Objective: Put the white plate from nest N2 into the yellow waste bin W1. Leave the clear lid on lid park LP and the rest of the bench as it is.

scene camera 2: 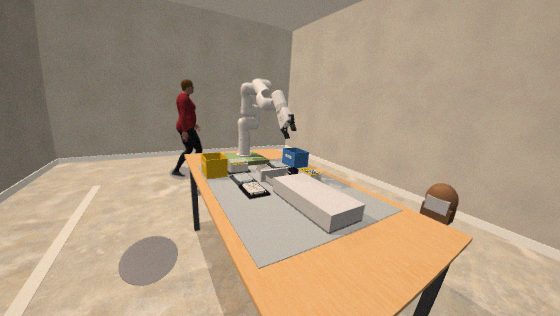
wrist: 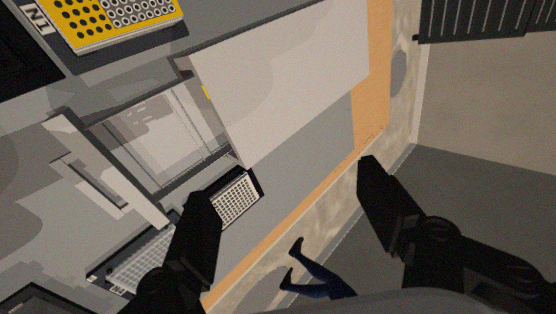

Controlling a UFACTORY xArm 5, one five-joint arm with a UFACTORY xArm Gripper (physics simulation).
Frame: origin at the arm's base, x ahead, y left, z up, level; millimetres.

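Seen in the pictures: gripper, between the fingertips: (scene camera 2: 290,134) (wrist: 283,191); arm's base, origin of its link: (scene camera 2: 244,155).
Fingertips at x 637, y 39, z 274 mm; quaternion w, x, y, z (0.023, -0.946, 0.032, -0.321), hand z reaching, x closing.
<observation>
Offsets run from my fingertips to a thing's top centre. "pt": to the spot under its first point.
A white plate with a grid of wells @[pt dx +41, dy -227, dz -278 mm] (scene camera 2: 255,188) (wrist: 235,200) sits in a black nest near the table's left edge; its label is not readable. A pale, clear-looking gridded piece @[dx -158, dy -223, dz -277 mm] (scene camera 2: 243,177) (wrist: 145,257) lies in the holder beside it, by a label that seems to read N4; I cannot tell whether it is the lid. Labels N2 and LP are not readable. The yellow waste bin @[dx -339, dy -361, dz -183 mm] (scene camera 2: 215,166) stands at the left far part of the table. My gripper (scene camera 2: 290,129) (wrist: 283,191) is open and empty, high above the bench, near the blue bin's side in the scene view.
A blue bin @[dx -343, dy +285, dz -183 mm] (scene camera 2: 296,158) stands at the far right. A long white box (scene camera 2: 315,195) (wrist: 285,80) has an open drawer at its far end. A yellow rack @[dx +18, dy +153, dz -226 mm] (scene camera 2: 310,171) (wrist: 92,25) sits by label N1. A person in red (scene camera 2: 186,112) is beyond the table.
</observation>
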